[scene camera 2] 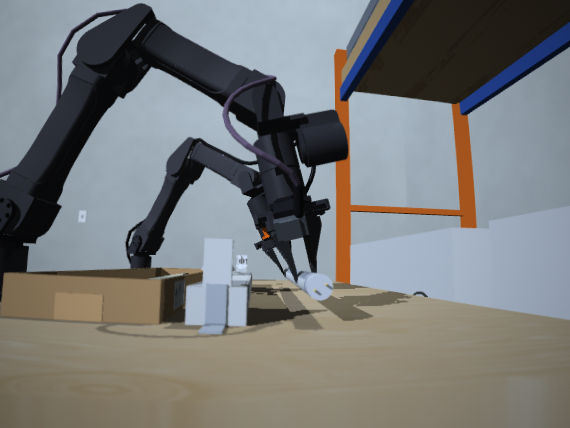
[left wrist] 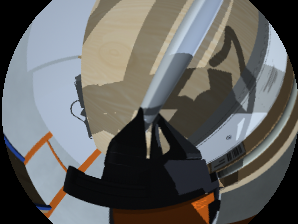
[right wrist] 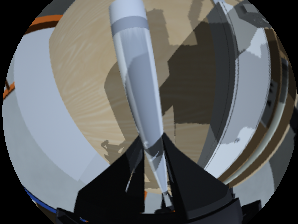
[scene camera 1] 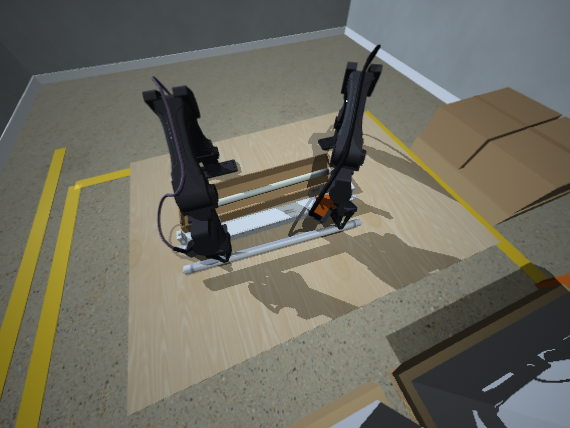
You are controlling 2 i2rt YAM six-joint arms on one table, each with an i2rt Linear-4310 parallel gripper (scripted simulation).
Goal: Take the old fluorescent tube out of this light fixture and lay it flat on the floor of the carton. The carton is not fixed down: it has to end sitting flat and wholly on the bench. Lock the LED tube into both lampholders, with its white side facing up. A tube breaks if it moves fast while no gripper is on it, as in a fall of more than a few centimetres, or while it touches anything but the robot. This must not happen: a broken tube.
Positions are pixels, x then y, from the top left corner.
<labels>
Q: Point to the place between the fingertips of my right gripper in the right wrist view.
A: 152,137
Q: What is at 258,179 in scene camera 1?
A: A brown carton.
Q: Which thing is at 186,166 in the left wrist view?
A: My left gripper.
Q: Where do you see an LED tube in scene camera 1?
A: At 321,232
</labels>
